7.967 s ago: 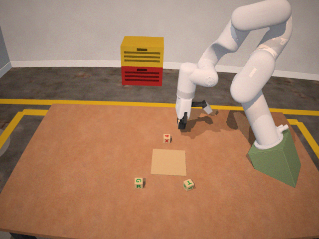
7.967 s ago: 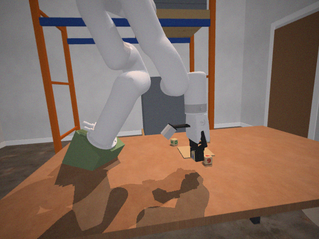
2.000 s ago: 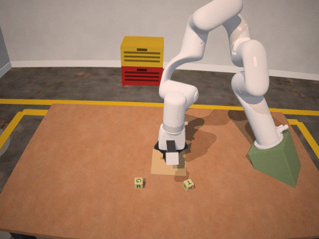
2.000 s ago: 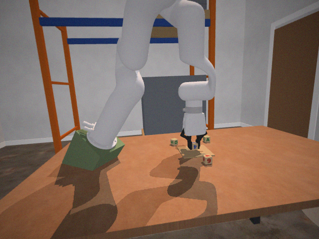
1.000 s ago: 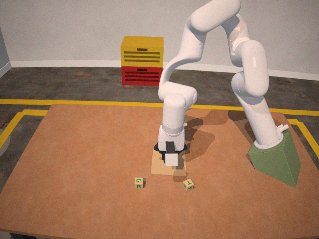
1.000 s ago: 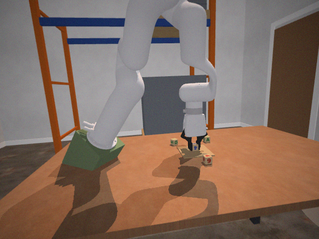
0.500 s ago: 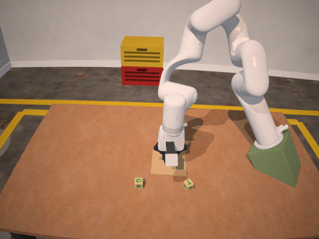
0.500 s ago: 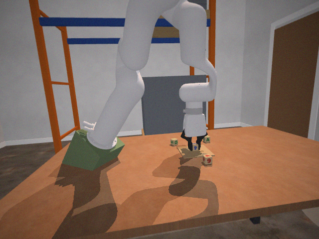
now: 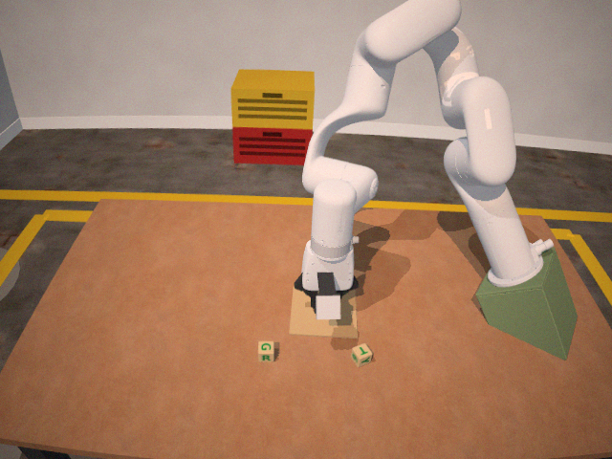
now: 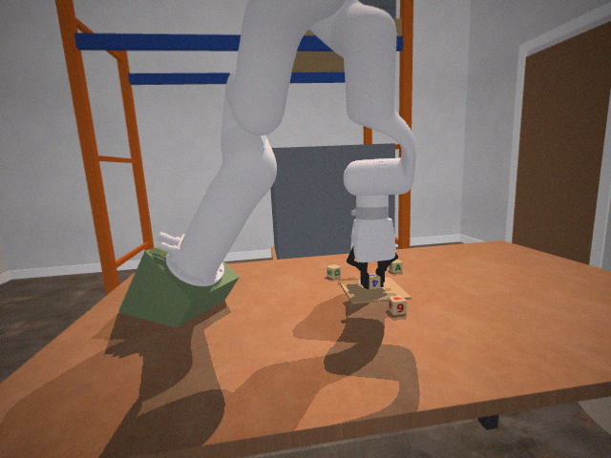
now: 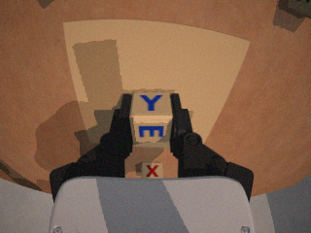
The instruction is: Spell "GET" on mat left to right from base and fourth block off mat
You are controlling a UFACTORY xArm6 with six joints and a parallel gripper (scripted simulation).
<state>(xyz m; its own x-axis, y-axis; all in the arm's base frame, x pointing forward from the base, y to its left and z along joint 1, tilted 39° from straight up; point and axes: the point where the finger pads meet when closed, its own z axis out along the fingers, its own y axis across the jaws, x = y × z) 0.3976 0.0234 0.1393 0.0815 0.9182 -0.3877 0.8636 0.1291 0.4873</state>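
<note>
The e block lies 1 cm below my hand. From my hand the other things lie so: tan mat: 3 cm below; t block: 5 cm behind, 14 cm to the left, 2 cm below; red-lettered block: 1 cm behind, 13 cm to the right, 2 cm below.
</note>
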